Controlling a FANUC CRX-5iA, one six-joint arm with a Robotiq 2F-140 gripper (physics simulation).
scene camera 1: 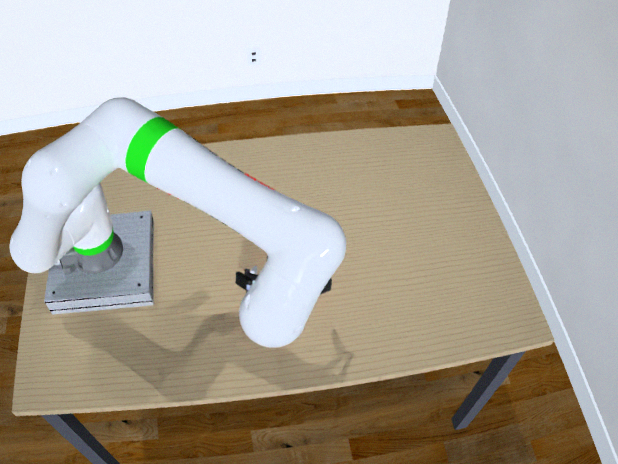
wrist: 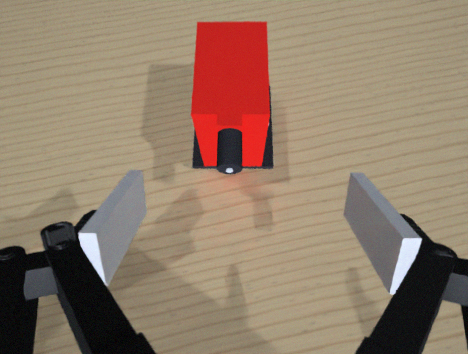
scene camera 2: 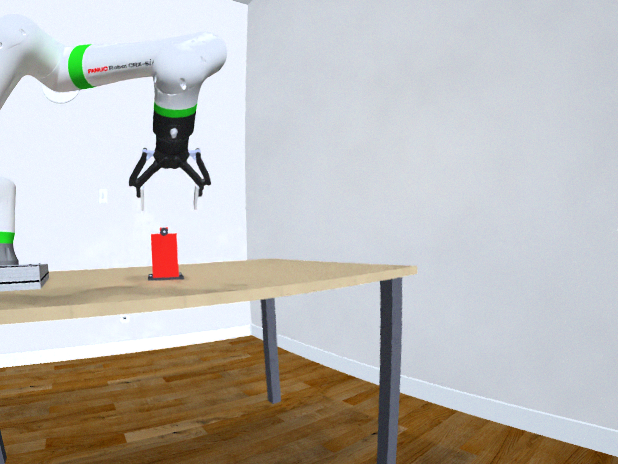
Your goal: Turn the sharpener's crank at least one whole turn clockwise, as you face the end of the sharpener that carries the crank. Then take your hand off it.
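Places are measured from the arm's base along level axes (x ahead, y left, z up), in millimetres.
Where they show: gripper, fingertip midpoint: (wrist: 245,192) (scene camera 2: 168,206); arm's base, link origin: (scene camera 1: 97,252).
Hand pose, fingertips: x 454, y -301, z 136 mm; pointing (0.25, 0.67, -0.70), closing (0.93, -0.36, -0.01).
Observation:
Each offset is from my fingertips to the top centre of the thing. "*": to the spot under its first point. Level surfaces: height alone.
The sharpener @(* 78 mm left, 15 mm ahead, 121 mm down) (scene camera 2: 164,256) (wrist: 232,70) is a red block upright on a dark base plate on the table. A black cylinder @(* 42 mm left, 3 mm ahead, 60 mm down) (scene camera 2: 164,231) (wrist: 230,147) with a pale centre sits at its top, in a notch at the near end in the wrist view, and faces scene camera 2. It looks like the crank's handle; a crank arm cannot be made out. My gripper (scene camera 1: 286,282) (scene camera 2: 169,209) (wrist: 245,192) is open and empty, pointing down above the sharpener, apart from it. In scene camera 1 my arm hides the sharpener and most of the gripper.
The wooden table @(192 mm down) (scene camera 1: 410,225) (scene camera 2: 300,267) carries the robot's grey metal base plate (scene camera 1: 135,260) (scene camera 2: 25,277), left of the sharpener in scene camera 2. A white wall (scene camera 1: 325,30) stands behind the table and a grey wall (scene camera 1: 550,125) (scene camera 2: 425,150) at the right.

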